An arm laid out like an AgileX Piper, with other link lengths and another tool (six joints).
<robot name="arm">
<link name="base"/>
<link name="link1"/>
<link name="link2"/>
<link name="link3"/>
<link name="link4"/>
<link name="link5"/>
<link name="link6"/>
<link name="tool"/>
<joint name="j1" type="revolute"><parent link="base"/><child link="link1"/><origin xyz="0 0 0.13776" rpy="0 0 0"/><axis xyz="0 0 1"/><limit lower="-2.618" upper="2.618"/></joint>
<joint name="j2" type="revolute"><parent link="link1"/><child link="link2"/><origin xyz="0 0 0" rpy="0 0 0"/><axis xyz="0 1 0"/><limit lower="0" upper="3.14"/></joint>
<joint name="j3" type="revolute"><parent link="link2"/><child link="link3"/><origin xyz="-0.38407 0 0.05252" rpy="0 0 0"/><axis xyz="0 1 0"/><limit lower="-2.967" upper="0"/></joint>
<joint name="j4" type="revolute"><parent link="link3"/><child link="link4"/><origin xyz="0.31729 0 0.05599" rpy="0 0 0"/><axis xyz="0.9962 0 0.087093"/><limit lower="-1.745" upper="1.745"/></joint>
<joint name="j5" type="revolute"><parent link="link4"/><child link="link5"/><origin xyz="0 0 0" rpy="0 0 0"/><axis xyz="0 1 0"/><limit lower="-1.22" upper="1.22"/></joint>
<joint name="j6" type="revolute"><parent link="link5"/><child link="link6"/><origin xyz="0.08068 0 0.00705" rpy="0 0 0"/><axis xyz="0.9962 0 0.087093"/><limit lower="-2.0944" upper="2.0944"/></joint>
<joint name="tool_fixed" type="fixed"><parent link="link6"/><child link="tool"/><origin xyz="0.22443 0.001 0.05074" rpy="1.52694 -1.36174 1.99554"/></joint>
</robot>
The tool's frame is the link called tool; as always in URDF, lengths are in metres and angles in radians.
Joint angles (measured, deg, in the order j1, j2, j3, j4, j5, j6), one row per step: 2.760, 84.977, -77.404, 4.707, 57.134, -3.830; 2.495, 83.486, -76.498, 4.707, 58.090, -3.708; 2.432, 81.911, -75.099, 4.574, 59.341, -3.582; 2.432, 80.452, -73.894, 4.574, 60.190, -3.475; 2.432, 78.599, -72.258, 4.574, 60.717, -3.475; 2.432, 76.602, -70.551, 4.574, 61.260, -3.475; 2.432, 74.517, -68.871, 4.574, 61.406, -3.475; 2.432, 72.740, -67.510, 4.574, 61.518, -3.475; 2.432, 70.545, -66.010, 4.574, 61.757, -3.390; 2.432, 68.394, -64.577, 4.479, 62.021, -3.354; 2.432, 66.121, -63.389, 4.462, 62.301, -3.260; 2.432, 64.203, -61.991, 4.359, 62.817, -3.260; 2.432, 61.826, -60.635, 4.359, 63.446, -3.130; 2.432, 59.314, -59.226, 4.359, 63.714, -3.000; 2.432, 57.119, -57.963, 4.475, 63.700, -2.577
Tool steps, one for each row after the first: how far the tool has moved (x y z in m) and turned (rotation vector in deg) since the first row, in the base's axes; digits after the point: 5 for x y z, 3 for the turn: -0.01165, -0.00273, 0.00247, 0.047, 0.379, -0.292; -0.02705, -0.00426, 0.00016, -0.070, 1.454, -0.359; -0.03966, -0.00464, -0.00040, -0.043, 2.056, -0.385; -0.05366, -0.00510, -0.00070, -0.057, 2.364, -0.343; -0.06837, -0.00559, -0.00091, -0.069, 2.615, -0.300; -0.08137, -0.00611, 0.00050, -0.057, 2.356, -0.288; -0.09208, -0.00654, 0.00196, -0.044, 2.051, -0.279; -0.10498, -0.00707, 0.00452, 0.018, 1.603, -0.333; -0.11754, -0.00799, 0.00669, -0.039, 1.148, -0.346; -0.12955, -0.00856, 0.01129, 0.027, 0.350, -0.406; -0.14230, -0.00945, 0.01036, -0.078, 0.340, -0.371; -0.15660, -0.00999, 0.01200, 0.003, -0.042, -0.435; -0.16977, -0.01056, 0.01454, 0.106, -0.865, -0.527; -0.18021, -0.01070, 0.01680, 0.483, -1.765, -0.878
